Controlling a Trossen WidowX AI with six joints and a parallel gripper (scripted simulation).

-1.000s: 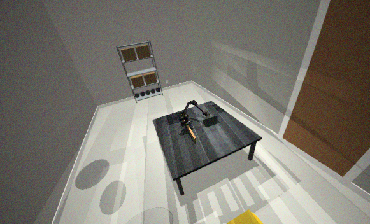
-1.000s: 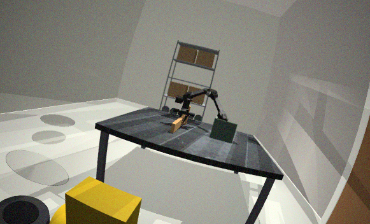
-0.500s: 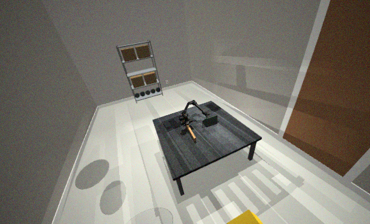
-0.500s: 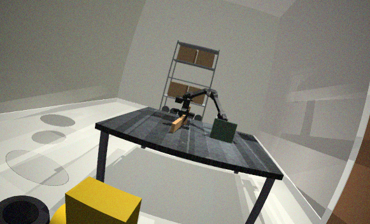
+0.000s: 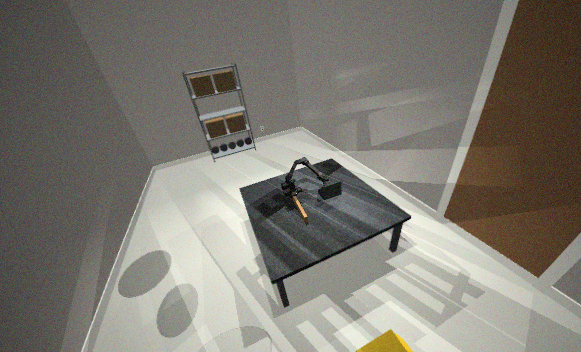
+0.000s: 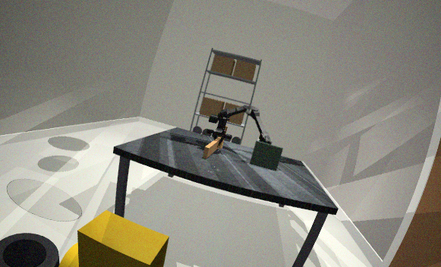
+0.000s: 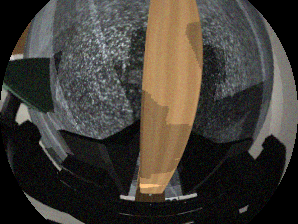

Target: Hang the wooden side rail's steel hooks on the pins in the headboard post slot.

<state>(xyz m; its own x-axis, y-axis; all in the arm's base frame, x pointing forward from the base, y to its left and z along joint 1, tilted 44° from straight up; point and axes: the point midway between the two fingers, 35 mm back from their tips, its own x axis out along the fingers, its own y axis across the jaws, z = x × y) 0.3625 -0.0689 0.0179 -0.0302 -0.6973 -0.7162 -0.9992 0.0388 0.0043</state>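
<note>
The wooden post lies 14 cm to the right of my gripper tip and 4 cm above it.
</note>
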